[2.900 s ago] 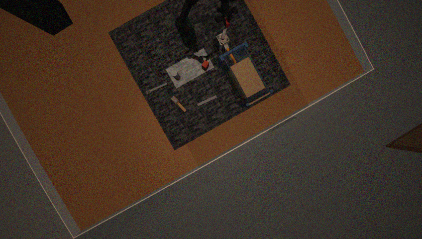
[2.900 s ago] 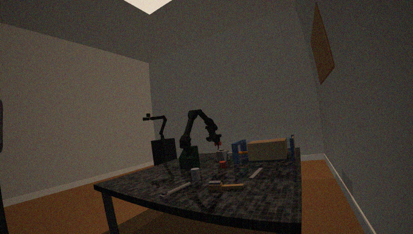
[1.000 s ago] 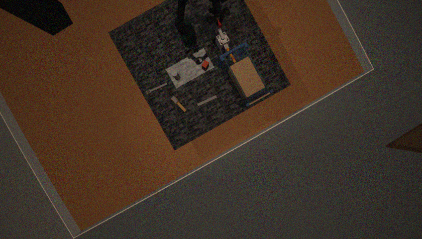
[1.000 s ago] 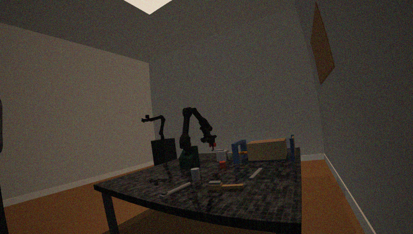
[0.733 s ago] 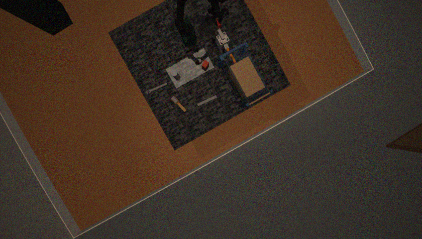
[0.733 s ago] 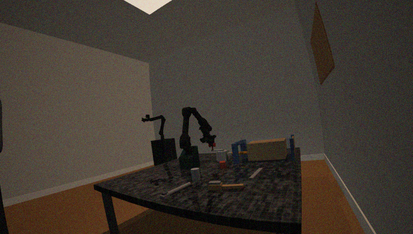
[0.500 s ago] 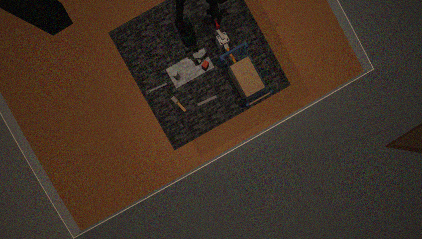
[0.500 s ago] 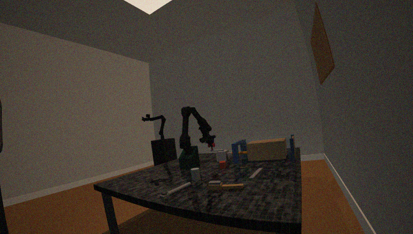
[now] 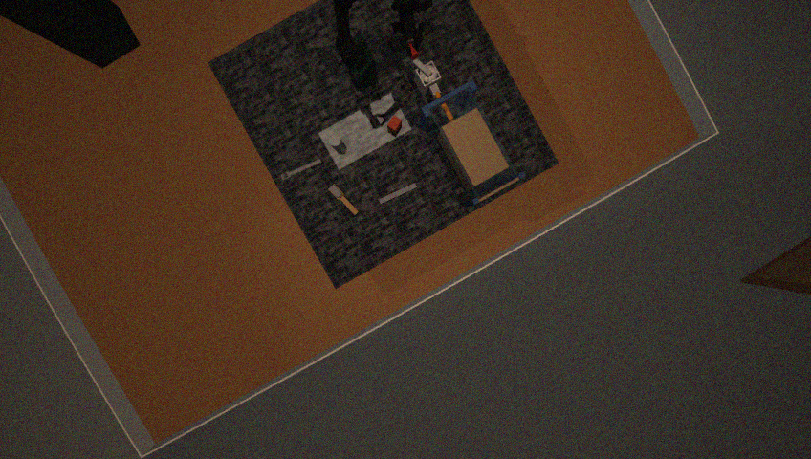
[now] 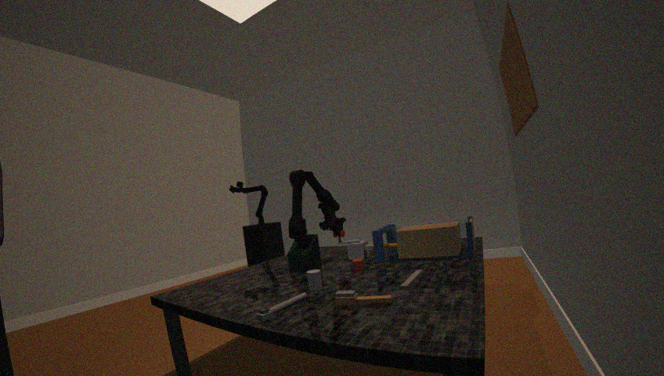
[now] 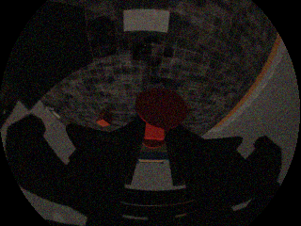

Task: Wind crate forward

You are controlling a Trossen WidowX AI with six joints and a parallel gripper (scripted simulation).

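The winch handle lies 3 cm below my gripper tip, 2 cm ahead of it and 1 cm to the left of it. From my gripper tip the other things lie so: red grip: 1 cm behind; then blue steel frame: 24 cm ahead, 3 cm to the left, 3 cm below; then winch: 10 cm below, 6 cm ahead, 3 cm to the left.
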